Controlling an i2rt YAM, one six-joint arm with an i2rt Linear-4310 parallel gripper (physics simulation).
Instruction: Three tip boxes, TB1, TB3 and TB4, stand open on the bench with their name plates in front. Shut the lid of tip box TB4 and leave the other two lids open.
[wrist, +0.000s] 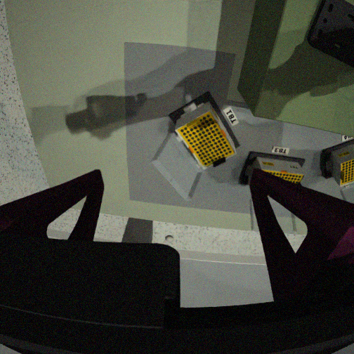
The gripper (176, 177) is 13 cm from the lens. A clear lid (172, 159) is 44 cm from the lens.
